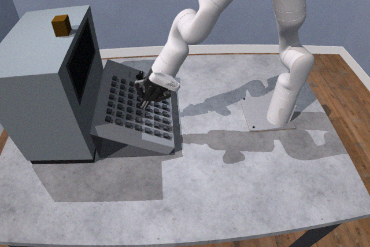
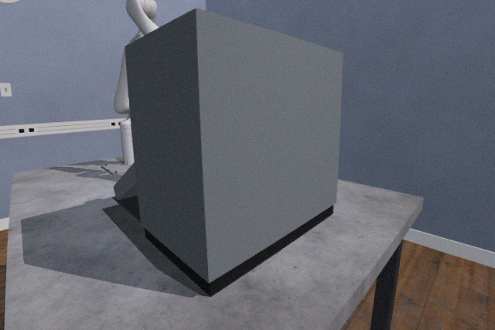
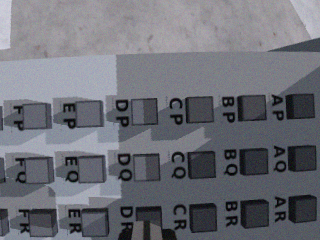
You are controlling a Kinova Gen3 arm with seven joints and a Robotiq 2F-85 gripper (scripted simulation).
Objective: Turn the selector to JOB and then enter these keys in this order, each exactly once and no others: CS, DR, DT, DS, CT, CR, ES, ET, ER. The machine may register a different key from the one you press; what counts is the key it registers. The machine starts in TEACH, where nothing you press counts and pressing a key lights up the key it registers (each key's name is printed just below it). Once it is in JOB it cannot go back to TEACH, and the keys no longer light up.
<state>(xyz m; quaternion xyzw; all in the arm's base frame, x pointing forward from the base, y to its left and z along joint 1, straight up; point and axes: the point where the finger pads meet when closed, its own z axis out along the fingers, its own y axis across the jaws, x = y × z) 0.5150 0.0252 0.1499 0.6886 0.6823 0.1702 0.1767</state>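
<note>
The key lies 1 cm behind my hand, 7 cm to the right of it and 6 cm below it. From my hand the other things lie so: black selector knob 2 cm ahead, 20 cm to the right, 4 cm below; sloped keypad 5 cm ahead, 8 cm to the right, 8 cm below.
</note>
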